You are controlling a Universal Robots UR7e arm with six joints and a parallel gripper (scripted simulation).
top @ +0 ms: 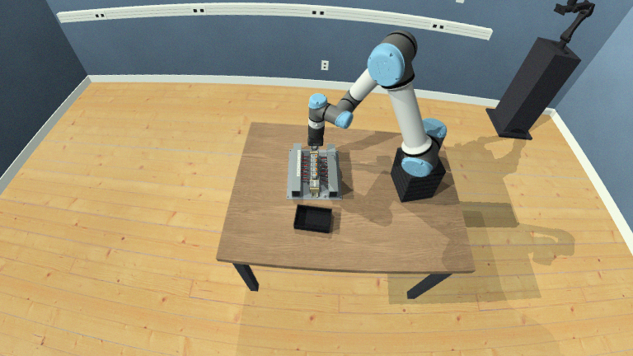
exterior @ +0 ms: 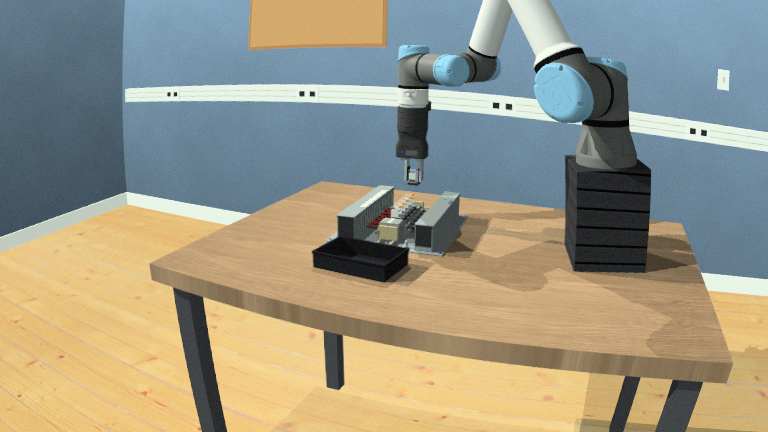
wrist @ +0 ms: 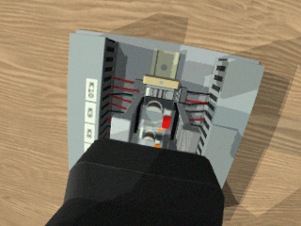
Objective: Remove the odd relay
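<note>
Right now my hand is 10 mm past the black parts tray, 360 mm to the right of it and 100 mm above it. The rest, counted from my hand: relay panel 90 mm to the left, 80 mm below; then relay 10 mm below.
</note>
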